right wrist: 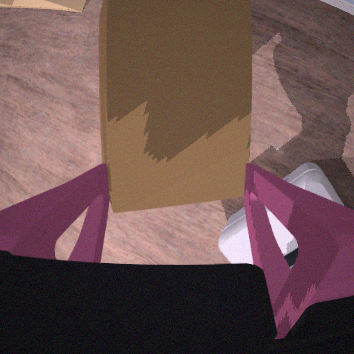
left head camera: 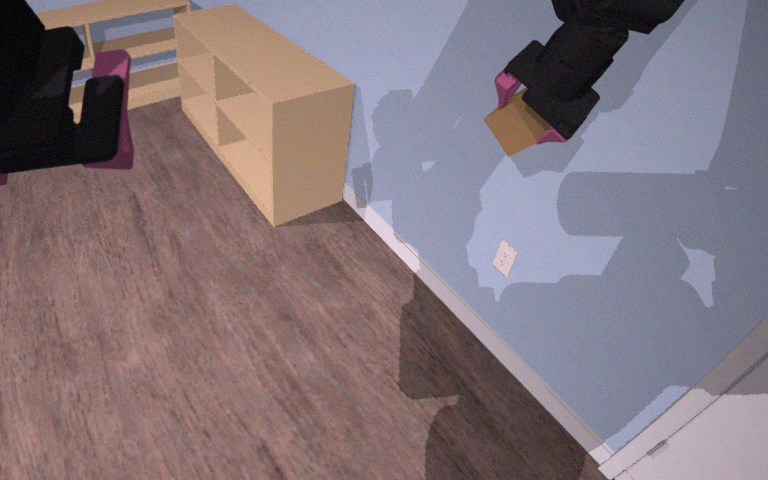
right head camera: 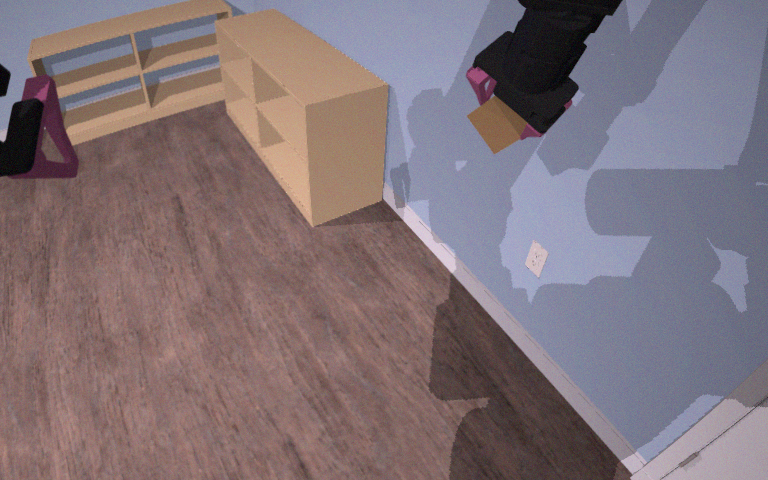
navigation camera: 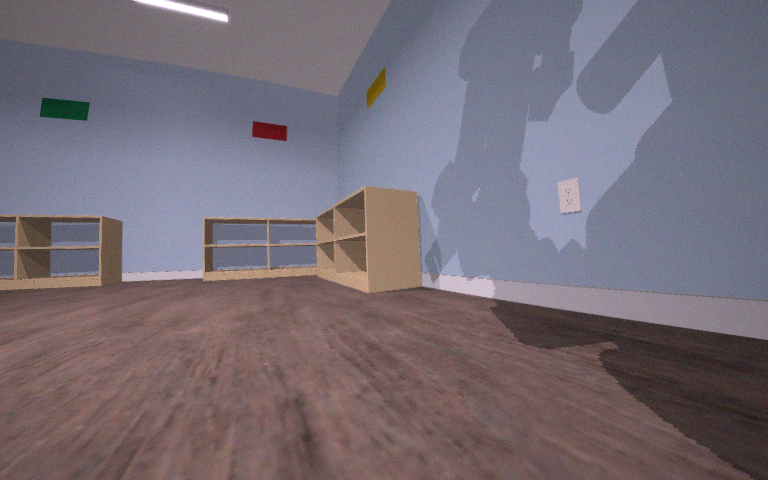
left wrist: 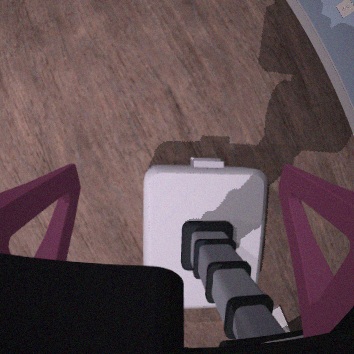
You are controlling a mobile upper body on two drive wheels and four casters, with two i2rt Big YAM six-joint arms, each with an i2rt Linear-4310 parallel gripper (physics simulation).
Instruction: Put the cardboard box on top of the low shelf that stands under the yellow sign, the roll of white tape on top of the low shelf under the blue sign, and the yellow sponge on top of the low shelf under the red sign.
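The cardboard box is held in the air between the fingers of my right gripper, beside the wall. My left gripper is open, with no object between its fingers; it partly shows at the left edge in both head views. The low shelf under the yellow sign is a wooden unit against the right wall, ahead and left of the box. Another low shelf stands under the red sign. The tape, sponge and blue sign do not show.
A third low shelf stands at the left, near the green sign. The blue wall with an outlet runs along the right. A white door or panel is at the lower right. My white base shows below.
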